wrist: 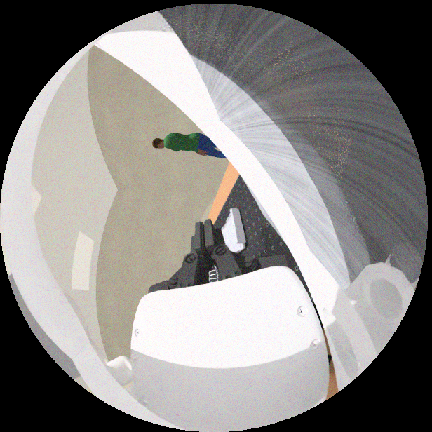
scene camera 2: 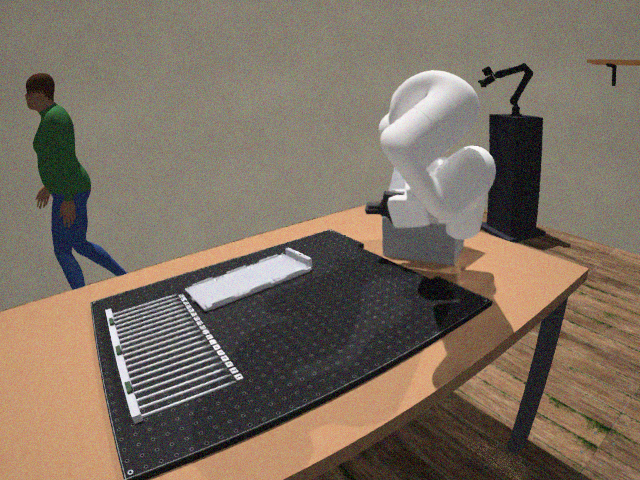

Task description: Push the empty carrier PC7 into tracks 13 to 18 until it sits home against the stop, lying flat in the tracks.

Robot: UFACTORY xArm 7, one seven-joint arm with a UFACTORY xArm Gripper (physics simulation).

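Places are measured from the arm's base along level axes (x left, y ahead, z down), in centimetres.
Where they show: gripper, between the fingertips: [scene camera 2: 366, 207].
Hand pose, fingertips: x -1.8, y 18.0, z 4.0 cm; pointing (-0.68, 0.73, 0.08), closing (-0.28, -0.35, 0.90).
Each offset is from my fingertips to the top centre of the thing. "spot": to the spot under its first point. Level surfaces: height alone.
The carrier PC7 @[dx +2.0, dy +33.6, dz +10.9 cm] [scene camera 2: 250, 277] [wrist: 233, 231], a long white tray with a raised wall at its robot-side end, lies empty on the black board. In the scene view its other end is close to the labelled mouth of the track rack at the rack's far corner. The track rack @[spot: dx +32.4, dy +63.3, dz +12.3 cm] [scene camera 2: 123, 365] has many thin parallel rails, a white stop bar at the left and small number labels at the right; the numbers are too small to read. My gripper [scene camera 2: 370, 208] [wrist: 207, 230] is shut and empty, held above the table near the robot base, well apart from the carrier.
The black perforated board @[dz +13.9 cm] [scene camera 2: 330, 330] [wrist: 260, 225] lies on the wooden table @[dz +15.2 cm] [scene camera 2: 537, 268]. The grey robot base block [scene camera 2: 421, 242] stands at the table's back right. A person in green [scene camera 2: 56, 149] [wrist: 182, 142] is beyond the table. A black pedestal [scene camera 2: 514, 175] carries a small arm.
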